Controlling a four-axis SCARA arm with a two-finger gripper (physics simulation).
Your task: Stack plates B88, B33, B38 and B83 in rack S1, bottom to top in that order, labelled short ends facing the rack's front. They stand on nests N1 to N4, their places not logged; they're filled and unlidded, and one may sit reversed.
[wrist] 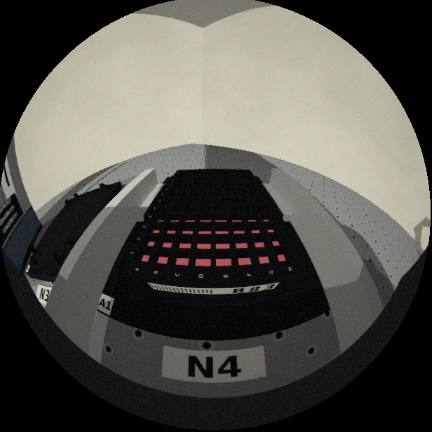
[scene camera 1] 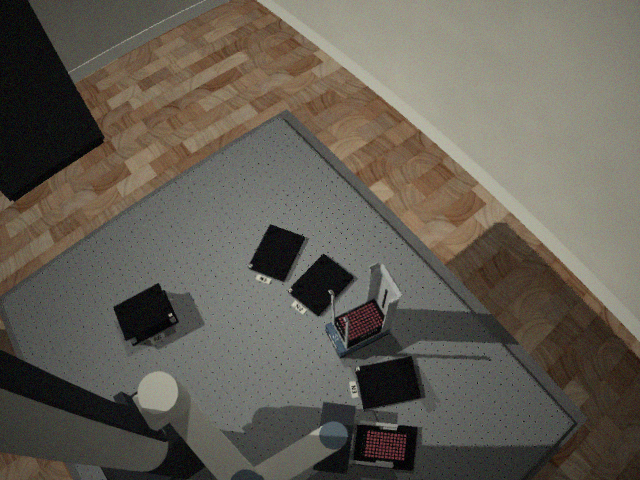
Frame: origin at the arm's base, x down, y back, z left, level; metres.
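Seen in the pictures: gripper, between the fingertips: (scene camera 1: 395, 446); arm's base, origin of its link: (scene camera 1: 146, 446).
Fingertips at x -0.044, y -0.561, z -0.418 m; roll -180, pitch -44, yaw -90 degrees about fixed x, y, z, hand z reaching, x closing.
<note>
Pixels of each thing's top centre, then the offset from my fingertips to it. "spot": a spot on its surface instead. Level surfaces: height alone.
- Plate B83, centre of its top: (scene camera 1: 385, 445) dz +0.017, dx +0.005, dy +0.017 m
- Rack S1, a spot on its surface: (scene camera 1: 334, 338) spot: dz +0.337, dx -0.017, dy -0.060 m
- red-welled plate, centre of its top: (scene camera 1: 361, 320) dz +0.320, dx -0.060, dy -0.142 m
- N2, centre of its top: (scene camera 1: 320, 282) dz +0.506, dx +0.010, dy -0.142 m
- N3, centre of its top: (scene camera 1: 388, 381) dz +0.150, dx +0.010, dy -0.104 m
- rack's tall pale back panel, a spot on its surface: (scene camera 1: 386, 289) spot: dz +0.309, dx -0.210, dy -0.204 m
- black block-like object, centre of its top: (scene camera 1: 140, 310) dz +0.745, dx -0.038, dy +0.346 m
- grey perforated table, height of its surface: dx +0.031 m
Plate B83 (scene camera 1: 392, 446) (wrist: 215, 312) has red-filled wells and no lid. It is at nest N4, its labelled short end by the N4 tag (wrist: 214, 364). My gripper (scene camera 1: 382, 445) (wrist: 213, 176) is shut on it, one finger along each long side. Whether it is raised cannot be told. Rack S1 (scene camera 1: 334, 338) (wrist: 22, 242) holds a red-welled plate (scene camera 1: 361, 321) on top. Pale label strips (wrist: 8, 219) show one above another in the rack in the wrist view, too small to read. Nests N1 (scene camera 1: 277, 253), N2 (scene camera 1: 321, 284) and N3 (scene camera 1: 388, 382) (wrist: 75, 227) bear no plate.
The rack's tall pale back panel (scene camera 1: 386, 289) and two thin front posts (scene camera 1: 346, 330) stand up beside nests N2 and N3. A black block-like object (scene camera 1: 145, 314) stands far left on the grey perforated table (scene camera 1: 222, 217). The arm crosses the lower left of the scene view.
</note>
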